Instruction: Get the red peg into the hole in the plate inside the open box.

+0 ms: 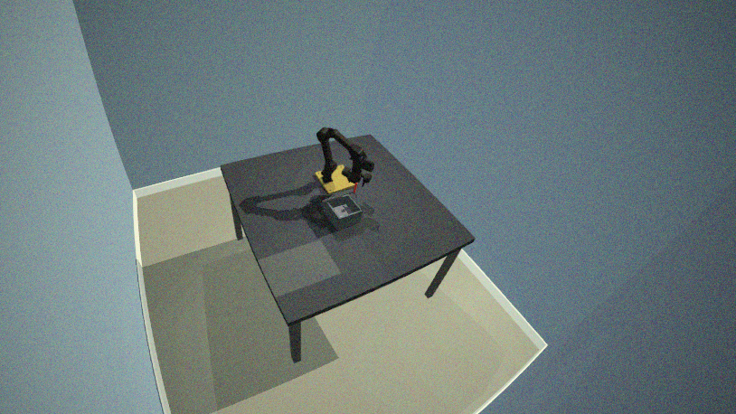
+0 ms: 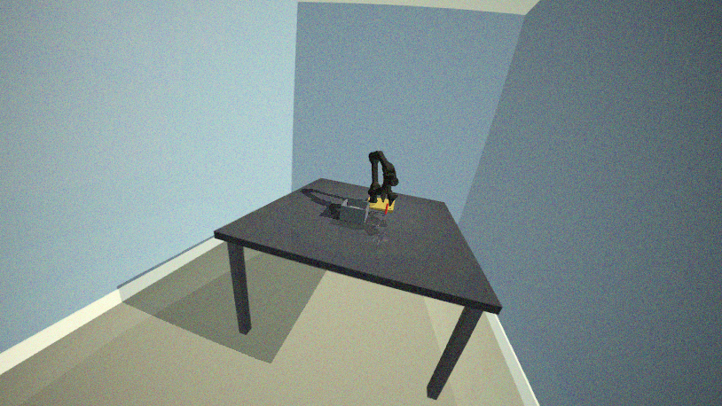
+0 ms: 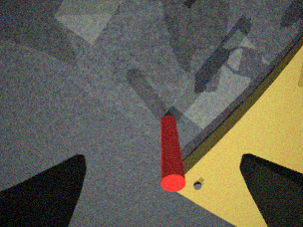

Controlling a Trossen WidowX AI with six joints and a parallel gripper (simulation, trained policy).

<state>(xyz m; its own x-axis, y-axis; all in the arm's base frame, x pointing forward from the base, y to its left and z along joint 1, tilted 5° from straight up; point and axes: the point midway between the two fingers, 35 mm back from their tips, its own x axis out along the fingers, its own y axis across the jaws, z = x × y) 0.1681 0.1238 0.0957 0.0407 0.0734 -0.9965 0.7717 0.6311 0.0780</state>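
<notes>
Right now my gripper tip is 4 cm above the red peg, 1 cm to the right of it and 1 cm past it. Also, from my gripper tip: grey box (18 cm to the right, 17 cm ahead, 5 cm below); plate (18 cm to the right, 17 cm ahead, 3 cm below).
</notes>
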